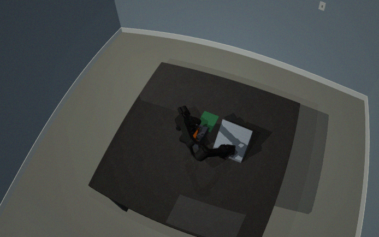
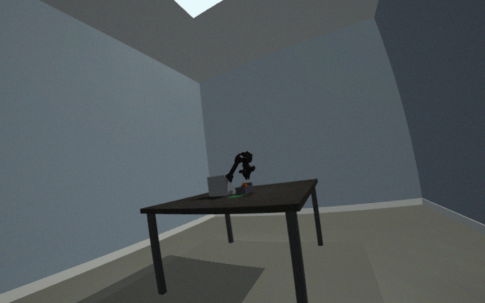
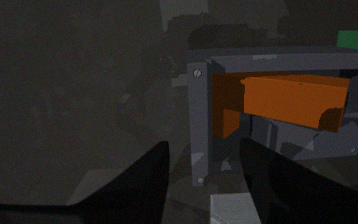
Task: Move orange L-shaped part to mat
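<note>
Right now my gripper tip is 2 cm past the orange L-shaped part, 4 cm to the left of it and 8 cm above it. Round my gripper tip: green mat: 4 cm behind, 22 cm to the right, 13 cm below.
</note>
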